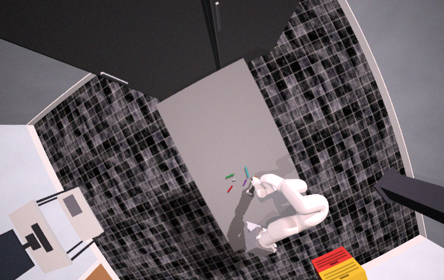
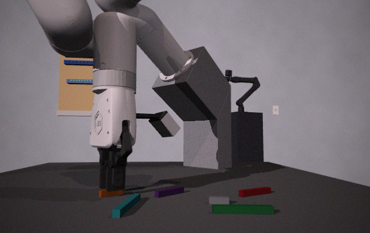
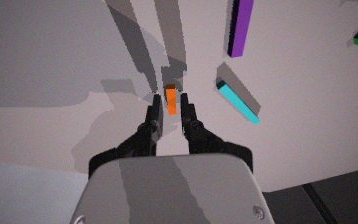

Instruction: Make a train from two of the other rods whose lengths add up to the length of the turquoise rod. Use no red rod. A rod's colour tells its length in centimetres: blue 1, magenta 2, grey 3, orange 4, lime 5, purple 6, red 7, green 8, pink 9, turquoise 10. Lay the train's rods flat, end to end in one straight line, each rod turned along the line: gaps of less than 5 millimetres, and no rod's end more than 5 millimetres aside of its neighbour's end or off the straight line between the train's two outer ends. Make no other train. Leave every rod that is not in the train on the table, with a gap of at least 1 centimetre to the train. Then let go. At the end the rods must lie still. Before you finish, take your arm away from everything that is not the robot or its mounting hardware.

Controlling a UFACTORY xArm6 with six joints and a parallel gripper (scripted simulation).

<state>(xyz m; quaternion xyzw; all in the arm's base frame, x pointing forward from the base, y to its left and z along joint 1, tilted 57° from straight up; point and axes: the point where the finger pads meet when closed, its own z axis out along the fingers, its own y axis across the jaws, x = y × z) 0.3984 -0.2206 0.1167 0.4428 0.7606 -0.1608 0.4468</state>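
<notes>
Right now my hand is 30 mm above the orange rod. Round my hand: turquoise rod: 90 mm ahead, 30 mm below, 10 mm to the left; grey rod: 140 mm to the left, 120 mm ahead, 30 mm below; purple rod: 90 mm to the left, 40 mm ahead, 30 mm below.
</notes>
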